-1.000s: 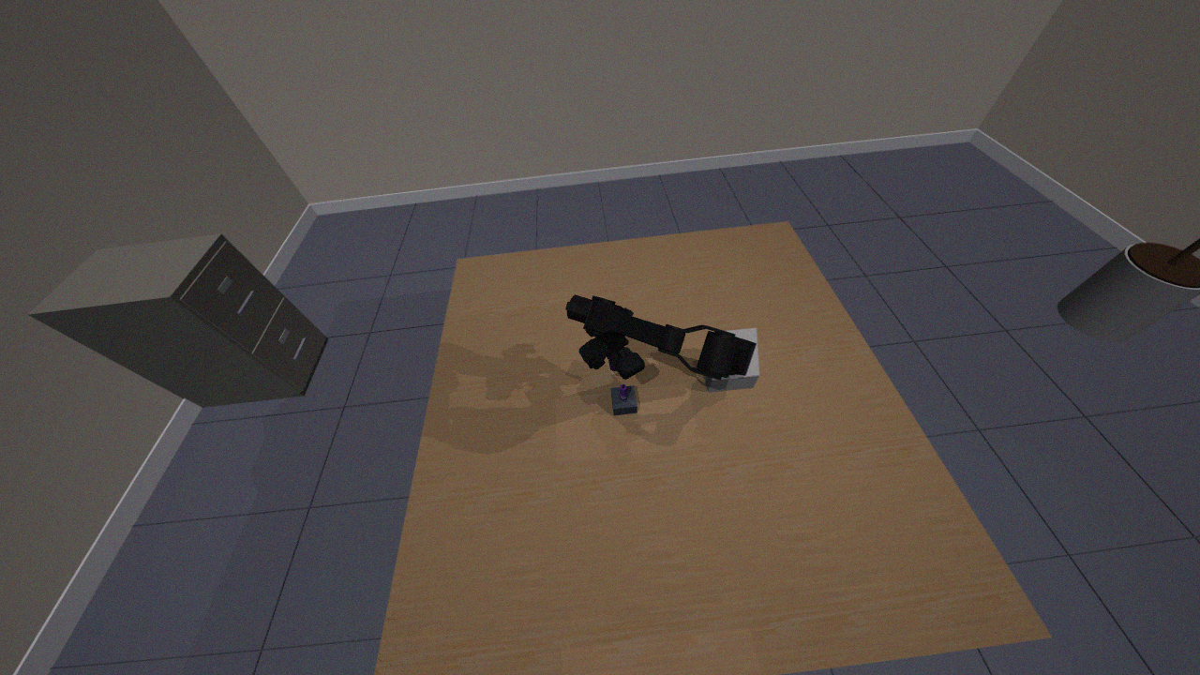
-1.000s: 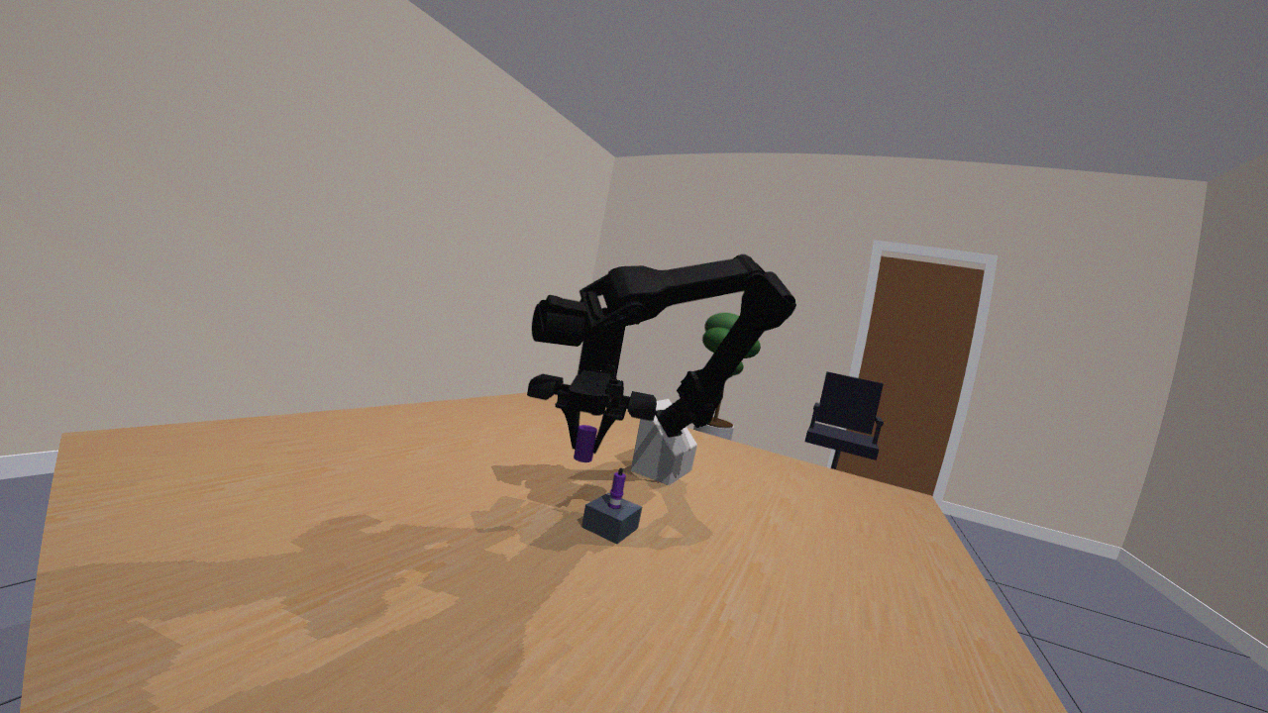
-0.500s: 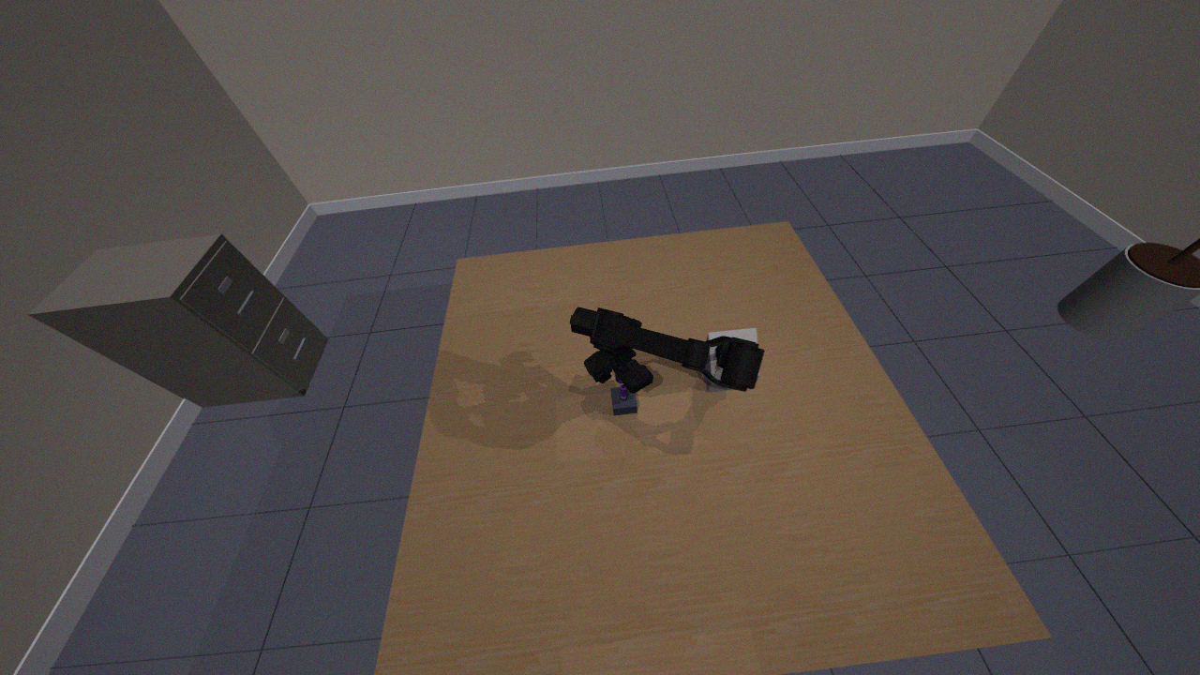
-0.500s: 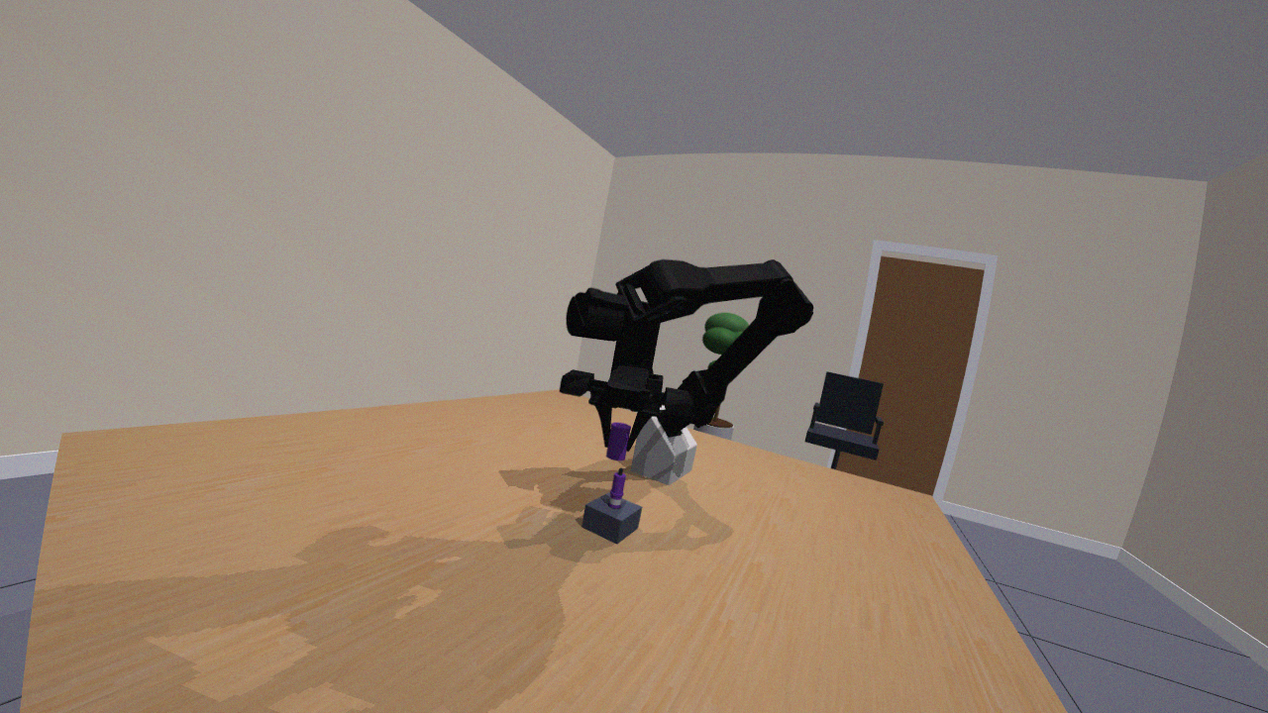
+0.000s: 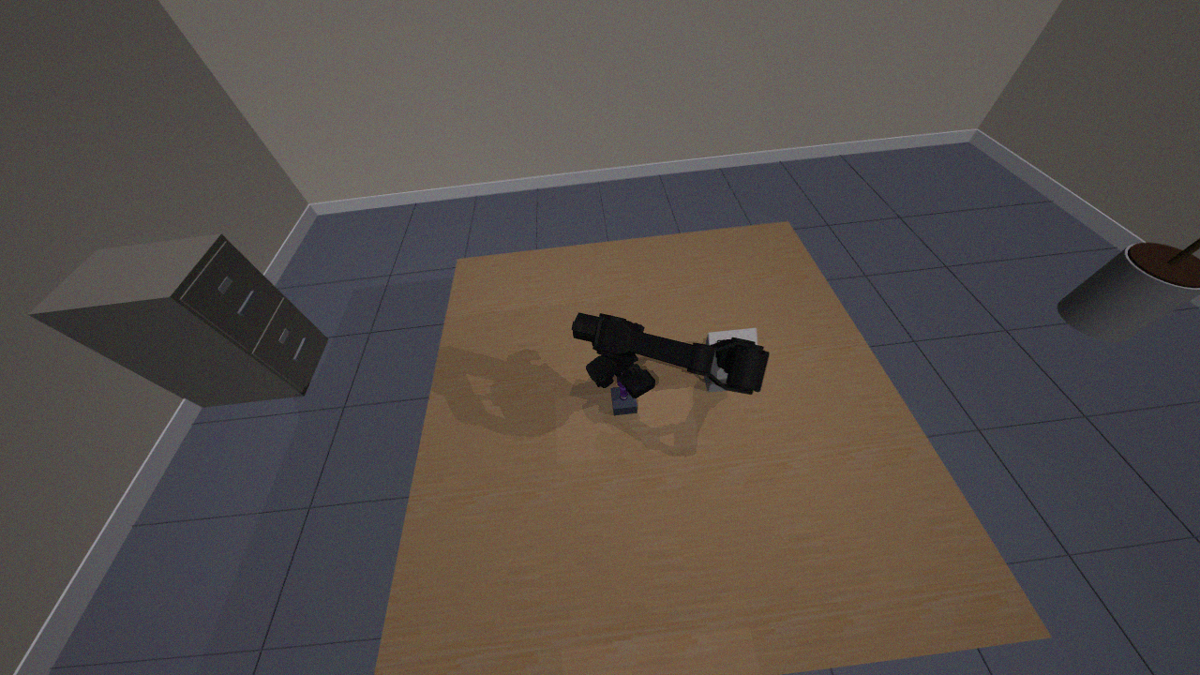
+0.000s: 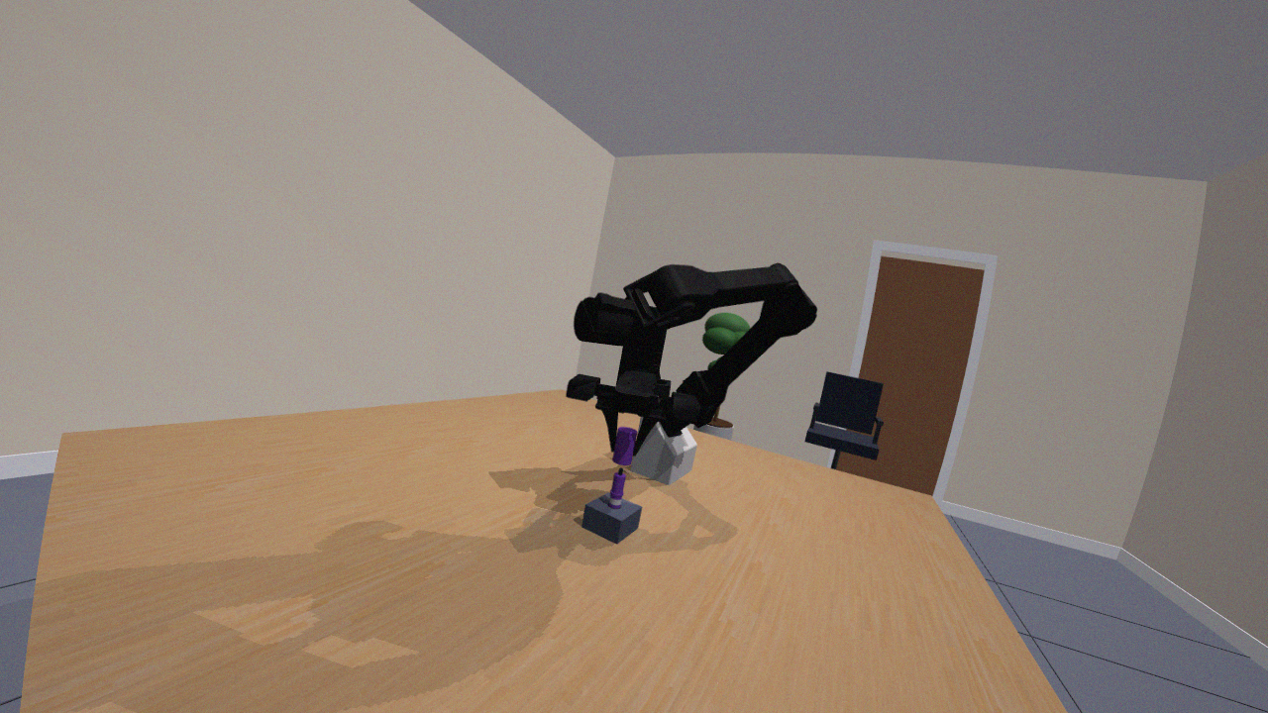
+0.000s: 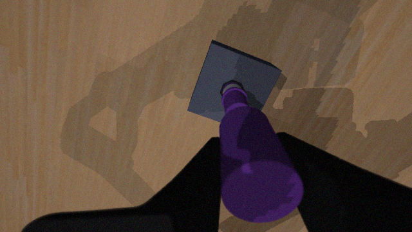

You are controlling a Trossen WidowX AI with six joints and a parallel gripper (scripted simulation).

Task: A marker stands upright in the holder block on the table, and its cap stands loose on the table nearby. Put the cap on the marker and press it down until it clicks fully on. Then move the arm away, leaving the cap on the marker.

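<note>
Now: the holder block 110 mm below my gripper tip. Also, from my gripper tip: purple marker cap 10 mm above.
</note>
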